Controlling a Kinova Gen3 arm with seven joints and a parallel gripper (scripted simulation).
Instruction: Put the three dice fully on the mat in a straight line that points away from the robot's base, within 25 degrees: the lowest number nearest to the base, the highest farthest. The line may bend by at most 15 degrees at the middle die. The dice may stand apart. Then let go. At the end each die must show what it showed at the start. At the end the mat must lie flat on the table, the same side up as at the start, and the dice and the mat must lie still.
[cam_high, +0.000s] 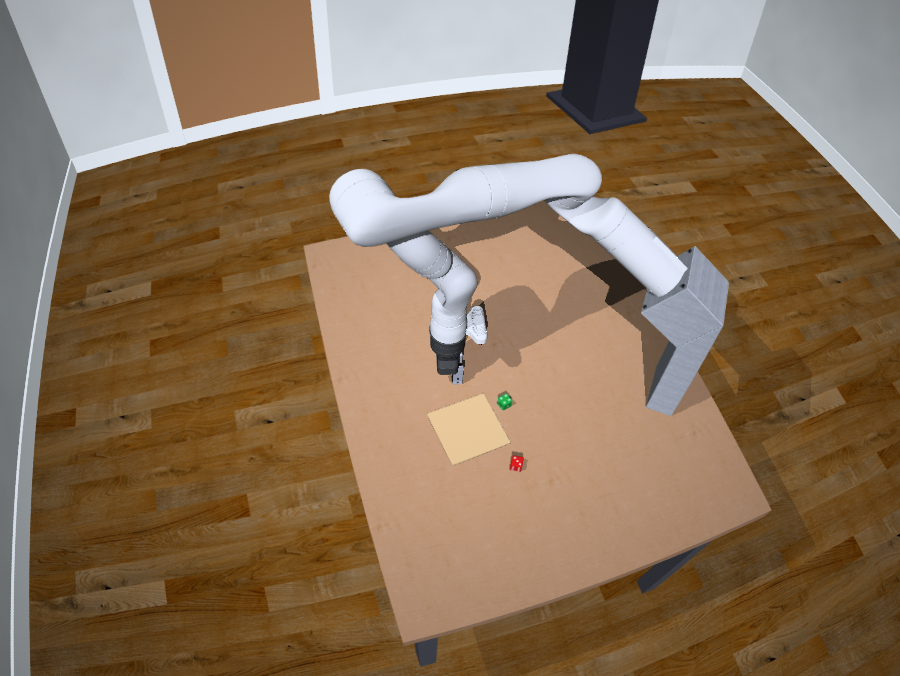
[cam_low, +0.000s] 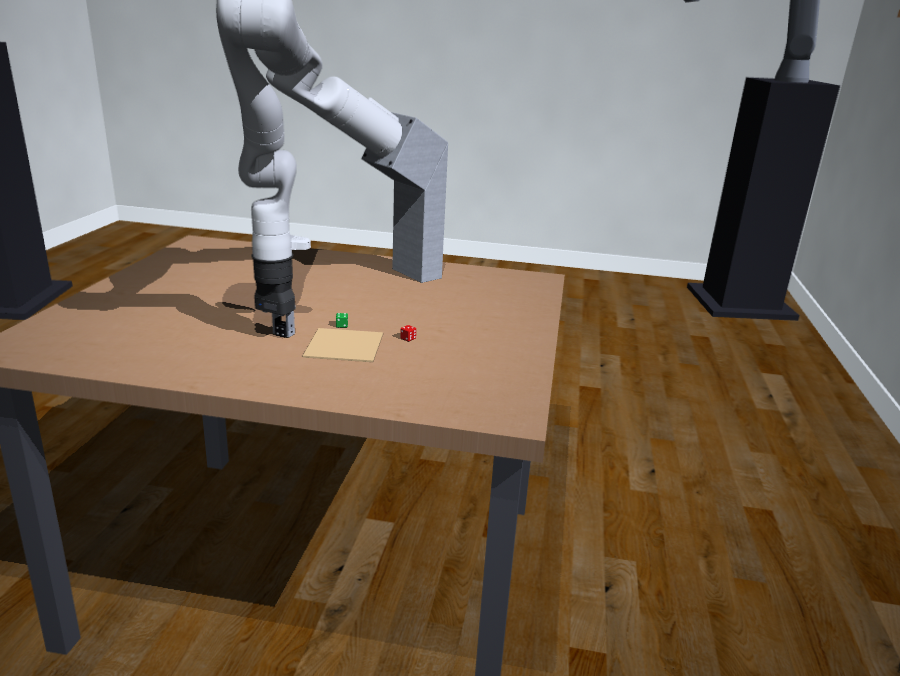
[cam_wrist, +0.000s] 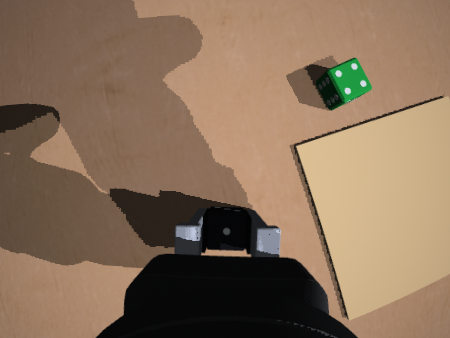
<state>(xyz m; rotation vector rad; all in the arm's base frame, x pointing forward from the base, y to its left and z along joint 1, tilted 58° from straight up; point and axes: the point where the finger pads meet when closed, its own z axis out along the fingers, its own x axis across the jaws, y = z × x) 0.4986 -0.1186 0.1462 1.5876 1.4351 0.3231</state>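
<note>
The black die lies 1 cm below my hand. Round my hand: green die 6 cm behind, 11 cm to the left, 1 cm below; then tan mat 4 cm ahead, 13 cm to the left, 2 cm below; then red die 1 cm behind, 26 cm to the left, 1 cm below.
</note>
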